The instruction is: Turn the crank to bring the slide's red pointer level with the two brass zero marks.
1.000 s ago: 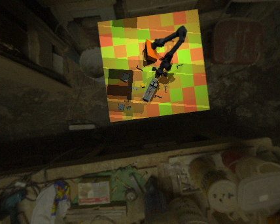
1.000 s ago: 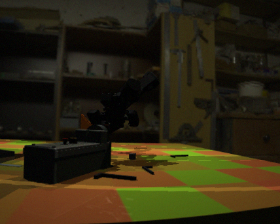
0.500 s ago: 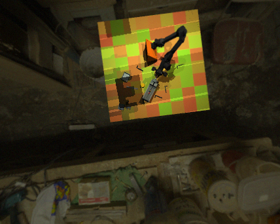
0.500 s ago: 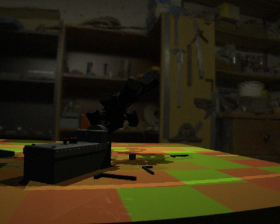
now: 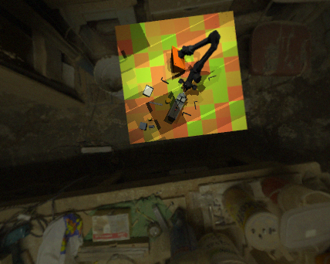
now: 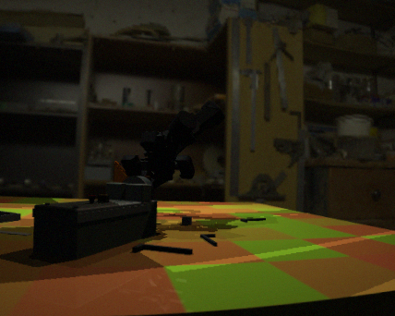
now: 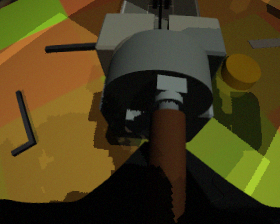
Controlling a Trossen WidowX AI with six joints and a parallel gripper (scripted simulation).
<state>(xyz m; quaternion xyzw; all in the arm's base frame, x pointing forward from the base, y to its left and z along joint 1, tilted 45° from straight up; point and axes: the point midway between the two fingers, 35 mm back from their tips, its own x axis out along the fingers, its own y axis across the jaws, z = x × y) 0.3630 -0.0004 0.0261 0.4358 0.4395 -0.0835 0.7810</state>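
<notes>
Now: gripper tip 3 cm below the brown crank handle, 1 cm to the right of it and 1 cm past it. From my gripper tip the other things lie so: yellow disc: 17 cm to the right, 8 cm below, 5 cm ahead; red pointer: 17 cm ahead, 11 cm to the right, 1 cm below; small cube: 12 cm to the left, 9 cm behind, 8 cm below.
</notes>
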